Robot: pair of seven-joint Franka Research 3 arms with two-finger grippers.
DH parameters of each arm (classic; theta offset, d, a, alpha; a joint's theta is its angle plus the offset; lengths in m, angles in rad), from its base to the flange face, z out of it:
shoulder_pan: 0 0.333 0 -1.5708
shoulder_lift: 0 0 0 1.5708
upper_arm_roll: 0 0.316 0.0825 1.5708
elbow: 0 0 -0.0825 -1.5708
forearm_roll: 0 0.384 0 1.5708
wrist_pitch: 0 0 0.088 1.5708
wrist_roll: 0 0.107 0 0
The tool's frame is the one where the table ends.
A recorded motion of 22 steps. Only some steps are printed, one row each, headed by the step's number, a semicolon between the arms.
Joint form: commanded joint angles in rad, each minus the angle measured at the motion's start. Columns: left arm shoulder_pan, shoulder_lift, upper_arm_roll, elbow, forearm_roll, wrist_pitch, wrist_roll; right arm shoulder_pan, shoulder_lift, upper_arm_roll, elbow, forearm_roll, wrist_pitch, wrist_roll.
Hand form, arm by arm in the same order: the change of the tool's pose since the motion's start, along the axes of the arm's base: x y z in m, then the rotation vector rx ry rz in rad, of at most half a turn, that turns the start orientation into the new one. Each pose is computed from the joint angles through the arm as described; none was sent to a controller.
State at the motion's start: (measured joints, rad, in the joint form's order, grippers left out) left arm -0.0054 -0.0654 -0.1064 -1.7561 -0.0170 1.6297 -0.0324; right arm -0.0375 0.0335 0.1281 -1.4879 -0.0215 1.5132 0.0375
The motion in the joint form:
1: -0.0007 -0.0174 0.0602 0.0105 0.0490 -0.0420 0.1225; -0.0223 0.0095 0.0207 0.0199 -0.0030 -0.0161 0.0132
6: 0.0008 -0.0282 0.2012 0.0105 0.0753 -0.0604 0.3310; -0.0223 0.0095 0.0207 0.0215 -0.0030 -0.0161 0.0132
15: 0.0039 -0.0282 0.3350 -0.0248 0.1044 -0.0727 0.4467; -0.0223 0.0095 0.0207 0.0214 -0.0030 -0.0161 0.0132
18: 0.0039 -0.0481 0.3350 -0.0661 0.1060 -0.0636 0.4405; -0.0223 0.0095 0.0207 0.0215 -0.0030 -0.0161 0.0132
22: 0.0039 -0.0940 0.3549 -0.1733 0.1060 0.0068 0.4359; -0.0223 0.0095 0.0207 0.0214 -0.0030 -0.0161 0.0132
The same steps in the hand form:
1: -0.0053 0.0379 0.0110 0.0383 0.0123 -0.0676; 0.0014 -0.0018 0.0027 -0.0015 0.0052 -0.0154
6: -0.0123 0.1181 0.0151 0.0350 0.0276 -0.1351; 0.0014 -0.0018 0.0034 -0.0013 0.0036 -0.0154
15: -0.0294 0.1931 -0.0033 0.0263 0.0836 -0.1175; 0.0014 -0.0018 0.0034 -0.0013 0.0037 -0.0154
18: -0.0364 0.1922 -0.0119 0.0205 0.0950 -0.1135; 0.0014 -0.0018 0.0034 -0.0013 0.0036 -0.0154
22: -0.0513 0.1999 -0.0346 0.0086 0.0841 -0.0970; 0.0014 -0.0018 0.0034 -0.0013 0.0037 -0.0154

